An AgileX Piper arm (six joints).
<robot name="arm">
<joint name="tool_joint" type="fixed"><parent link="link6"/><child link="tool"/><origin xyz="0 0 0"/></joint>
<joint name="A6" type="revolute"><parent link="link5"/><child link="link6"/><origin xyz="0 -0.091 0" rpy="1.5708 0 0"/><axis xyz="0 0 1"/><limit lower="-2.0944" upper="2.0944"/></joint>
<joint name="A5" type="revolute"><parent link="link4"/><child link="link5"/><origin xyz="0 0 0" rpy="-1.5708 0 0"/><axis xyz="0 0 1"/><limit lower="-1.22" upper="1.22"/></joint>
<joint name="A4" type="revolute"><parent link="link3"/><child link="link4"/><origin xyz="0.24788 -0.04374 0" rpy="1.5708 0 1.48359"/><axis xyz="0 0 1"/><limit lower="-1.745" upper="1.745"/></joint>
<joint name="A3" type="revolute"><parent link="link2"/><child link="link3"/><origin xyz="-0.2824 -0.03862 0"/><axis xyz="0 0 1"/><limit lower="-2.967" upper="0"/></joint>
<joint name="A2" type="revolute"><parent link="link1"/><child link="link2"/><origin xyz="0 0 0" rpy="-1.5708 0 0"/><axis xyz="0 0 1"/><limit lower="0" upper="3.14"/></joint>
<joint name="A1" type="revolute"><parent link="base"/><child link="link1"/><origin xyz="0 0 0.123"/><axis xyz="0 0 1"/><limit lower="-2.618" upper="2.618"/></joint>
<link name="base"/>
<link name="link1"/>
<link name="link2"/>
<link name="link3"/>
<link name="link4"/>
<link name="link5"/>
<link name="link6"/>
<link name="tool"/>
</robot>
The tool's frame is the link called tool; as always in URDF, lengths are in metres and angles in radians.
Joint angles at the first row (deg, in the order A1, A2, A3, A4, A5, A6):
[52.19 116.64 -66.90 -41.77 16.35 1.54]
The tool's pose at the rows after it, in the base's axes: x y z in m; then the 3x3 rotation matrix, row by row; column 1 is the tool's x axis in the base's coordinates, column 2 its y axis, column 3 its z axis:
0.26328, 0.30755, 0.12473; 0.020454, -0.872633, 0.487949; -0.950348, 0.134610, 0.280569; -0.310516, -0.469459, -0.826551
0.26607, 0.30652, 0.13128; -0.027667, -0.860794, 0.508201; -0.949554, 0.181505, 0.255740; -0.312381, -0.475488, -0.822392
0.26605, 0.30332, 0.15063; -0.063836, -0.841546, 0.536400; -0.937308, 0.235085, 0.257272; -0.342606, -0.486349, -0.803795
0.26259, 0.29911, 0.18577; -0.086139, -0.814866, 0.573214; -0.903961, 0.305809, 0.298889; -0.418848, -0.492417, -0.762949
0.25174, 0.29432, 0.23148; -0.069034, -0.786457, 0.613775; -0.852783, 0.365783, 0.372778; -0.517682, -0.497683, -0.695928
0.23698, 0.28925, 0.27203; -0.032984, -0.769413, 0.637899; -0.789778, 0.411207, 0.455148; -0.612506, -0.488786, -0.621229
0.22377, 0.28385, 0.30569; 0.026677, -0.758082, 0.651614; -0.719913, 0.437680, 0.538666; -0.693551, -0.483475, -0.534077
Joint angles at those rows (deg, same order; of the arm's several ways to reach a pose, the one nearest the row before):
[52.18 116.64 -67.71 -42.39 18.46 3.08]
[52.19 116.12 -68.55 -43.46 20.84 6.23]
[52.18 113.34 -68.65 -43.67 22.66 8.43]
[52.26 108.18 -68.65 -42.45 23.62 9.71]
[53.05 101.41 -68.65 -41.12 23.89 10.26]
[54.17 95.29 -68.65 -39.56 23.18 10.47]
[54.99 90.32 -68.65 -38.97 20.93 10.57]

